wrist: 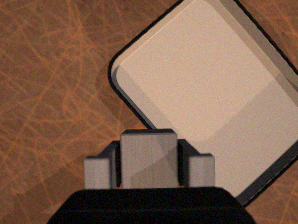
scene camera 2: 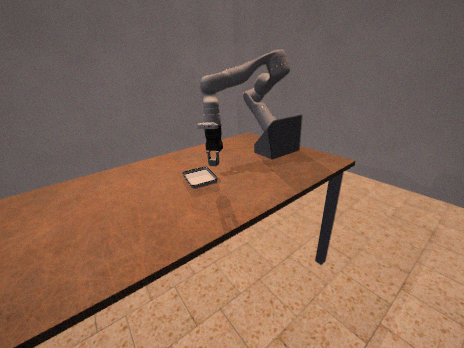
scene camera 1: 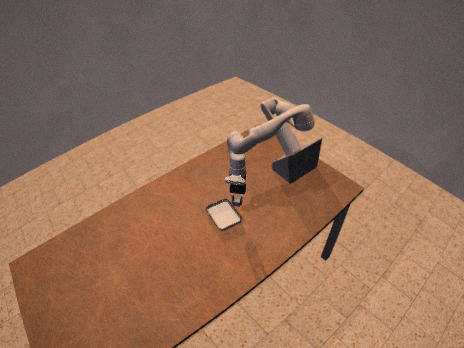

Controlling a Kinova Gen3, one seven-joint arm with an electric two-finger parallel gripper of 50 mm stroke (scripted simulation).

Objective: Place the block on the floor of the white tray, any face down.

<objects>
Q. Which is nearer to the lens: the white tray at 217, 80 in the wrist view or the grey block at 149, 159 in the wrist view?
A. The grey block.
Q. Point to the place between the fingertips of the gripper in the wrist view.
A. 149, 156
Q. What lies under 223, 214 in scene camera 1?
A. A white tray.
</objects>
